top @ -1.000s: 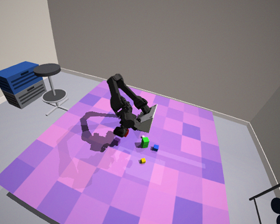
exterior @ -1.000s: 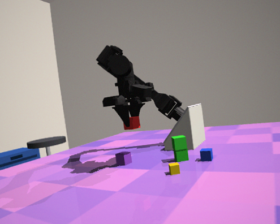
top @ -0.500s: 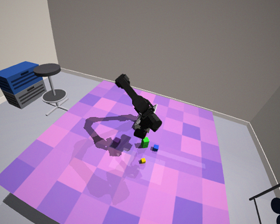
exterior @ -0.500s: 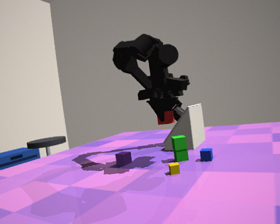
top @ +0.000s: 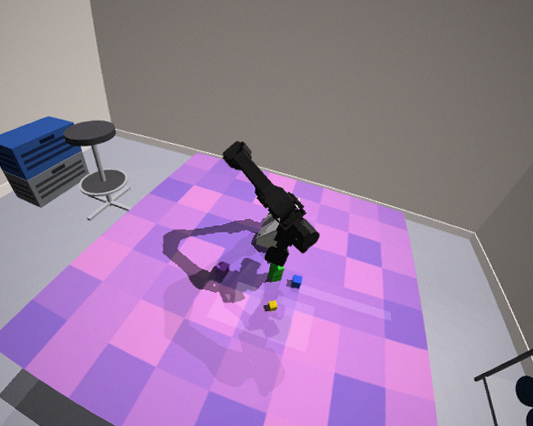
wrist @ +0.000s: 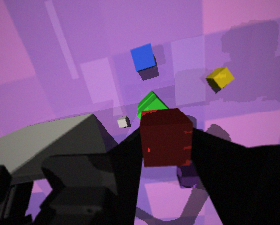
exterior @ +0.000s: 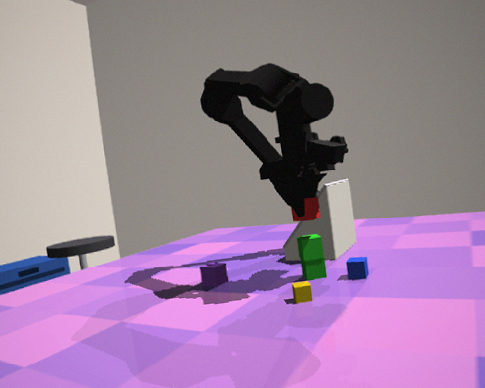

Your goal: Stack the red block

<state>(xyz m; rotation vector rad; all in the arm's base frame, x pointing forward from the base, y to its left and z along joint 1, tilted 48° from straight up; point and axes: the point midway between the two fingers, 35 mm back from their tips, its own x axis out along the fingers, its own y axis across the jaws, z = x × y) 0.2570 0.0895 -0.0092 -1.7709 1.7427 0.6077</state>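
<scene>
The small white cube is 7 cm behind my gripper tip, 3 cm to the right of it and 11 cm below it. Round my gripper tip: red block: 1 cm above; yellow block: 12 cm ahead, 3 cm to the left, 11 cm below; blue block: 1 cm behind, 8 cm to the left, 10 cm below.
</scene>
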